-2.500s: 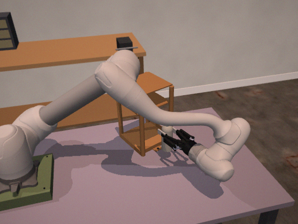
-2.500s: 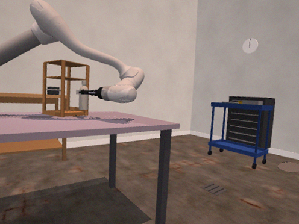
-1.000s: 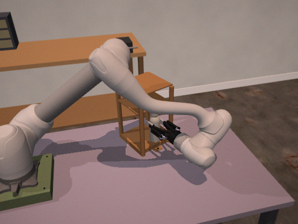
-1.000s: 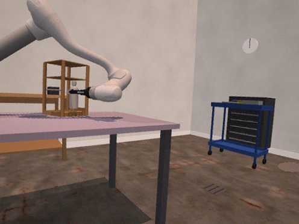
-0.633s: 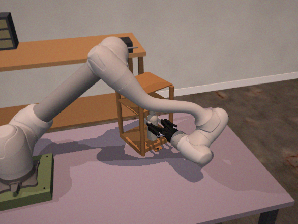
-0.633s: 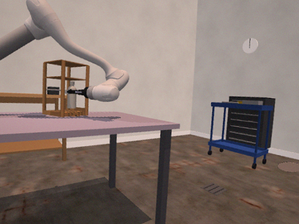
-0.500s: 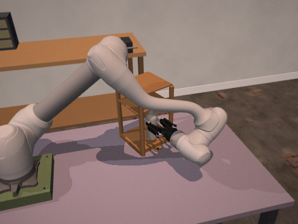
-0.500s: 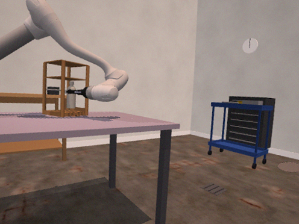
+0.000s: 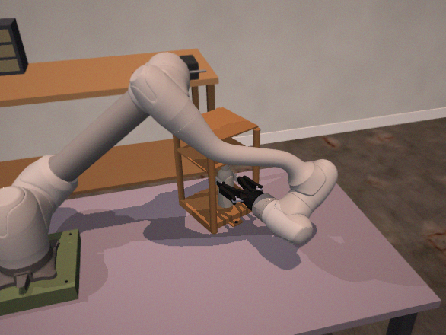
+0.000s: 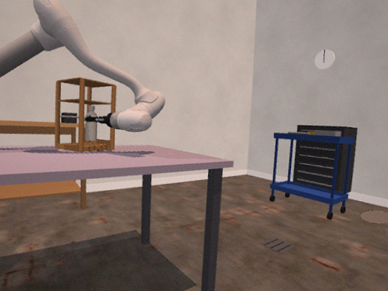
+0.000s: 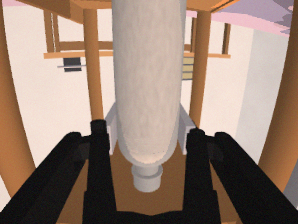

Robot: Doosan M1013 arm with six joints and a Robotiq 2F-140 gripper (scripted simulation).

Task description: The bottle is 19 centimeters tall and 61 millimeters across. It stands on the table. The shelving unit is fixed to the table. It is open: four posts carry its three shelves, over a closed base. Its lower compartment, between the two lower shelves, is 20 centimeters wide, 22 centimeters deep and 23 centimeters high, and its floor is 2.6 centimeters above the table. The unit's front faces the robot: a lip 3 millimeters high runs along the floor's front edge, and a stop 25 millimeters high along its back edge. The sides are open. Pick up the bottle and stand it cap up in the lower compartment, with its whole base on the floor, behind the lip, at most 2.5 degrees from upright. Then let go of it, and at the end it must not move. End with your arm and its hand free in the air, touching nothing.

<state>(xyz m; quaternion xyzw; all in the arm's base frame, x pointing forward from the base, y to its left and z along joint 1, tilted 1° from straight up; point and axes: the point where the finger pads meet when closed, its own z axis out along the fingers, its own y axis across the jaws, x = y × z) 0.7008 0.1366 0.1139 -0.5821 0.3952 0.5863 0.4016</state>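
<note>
My gripper is now 10 mm below the bottle. Also, from my hand: wooden shelving unit 20 mm behind, 50 mm to the left, 20 mm above.
</note>
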